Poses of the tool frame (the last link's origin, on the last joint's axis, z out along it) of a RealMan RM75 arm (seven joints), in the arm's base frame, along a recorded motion.
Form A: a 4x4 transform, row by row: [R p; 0 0 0 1], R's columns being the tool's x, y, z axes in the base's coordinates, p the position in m. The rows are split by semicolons.
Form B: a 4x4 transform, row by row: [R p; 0 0 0 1], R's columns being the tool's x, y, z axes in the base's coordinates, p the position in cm. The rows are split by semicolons. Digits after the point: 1 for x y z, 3 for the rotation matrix.
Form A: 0.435, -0.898, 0.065, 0.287; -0.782, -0.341, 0.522, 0.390; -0.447, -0.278, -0.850, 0.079; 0, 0, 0, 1
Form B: 0.435, -0.898, 0.065, 28.7; -0.782, -0.341, 0.522, 39.0; -0.447, -0.278, -0.850, 7.9; 0, 0, 0, 1
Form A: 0.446, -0.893, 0.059, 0.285; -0.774, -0.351, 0.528, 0.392; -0.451, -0.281, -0.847, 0.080; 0, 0, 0, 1
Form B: 0.446, -0.893, 0.059, 28.5; -0.774, -0.351, 0.528, 39.2; -0.451, -0.281, -0.847, 8.0; 0, 0, 0, 1
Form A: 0.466, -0.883, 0.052, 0.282; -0.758, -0.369, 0.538, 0.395; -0.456, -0.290, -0.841, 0.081; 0, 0, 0, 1
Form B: 0.466, -0.883, 0.052, 28.2; -0.758, -0.369, 0.538, 39.5; -0.456, -0.290, -0.841, 8.1; 0, 0, 0, 1
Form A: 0.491, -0.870, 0.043, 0.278; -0.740, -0.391, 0.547, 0.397; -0.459, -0.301, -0.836, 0.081; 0, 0, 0, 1
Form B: 0.491, -0.870, 0.043, 27.8; -0.740, -0.391, 0.547, 39.7; -0.459, -0.301, -0.836, 8.1; 0, 0, 0, 1
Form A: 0.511, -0.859, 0.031, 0.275; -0.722, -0.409, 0.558, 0.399; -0.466, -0.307, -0.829, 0.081; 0, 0, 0, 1
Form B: 0.511, -0.859, 0.031, 27.5; -0.722, -0.409, 0.558, 39.9; -0.466, -0.307, -0.829, 8.1; 0, 0, 0, 1
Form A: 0.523, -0.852, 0.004, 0.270; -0.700, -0.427, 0.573, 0.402; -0.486, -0.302, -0.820, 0.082; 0, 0, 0, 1
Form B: 0.523, -0.852, 0.004, 27.0; -0.700, -0.427, 0.573, 40.2; -0.486, -0.302, -0.820, 8.2; 0, 0, 0, 1
